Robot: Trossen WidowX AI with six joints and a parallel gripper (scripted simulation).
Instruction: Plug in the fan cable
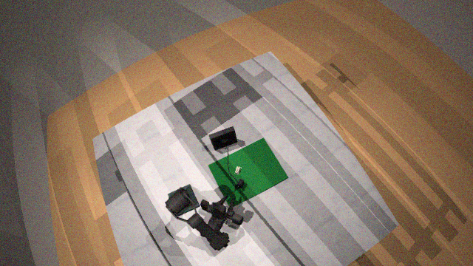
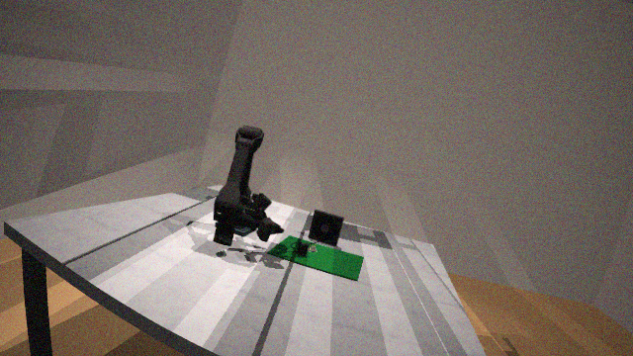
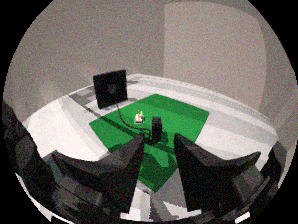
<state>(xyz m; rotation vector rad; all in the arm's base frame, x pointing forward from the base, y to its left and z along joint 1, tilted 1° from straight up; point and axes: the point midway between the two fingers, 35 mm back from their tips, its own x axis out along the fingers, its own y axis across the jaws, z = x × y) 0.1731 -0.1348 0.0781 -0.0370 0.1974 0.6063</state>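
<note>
My gripper tip is 70 mm short of the dark plug, 70 mm above it and 50 mm to the right of it. Also, from my gripper tip: black fan 270 mm to the left, 120 mm ahead, 30 mm below; green board 130 mm ahead, 100 mm below, 90 mm to the left.
</note>
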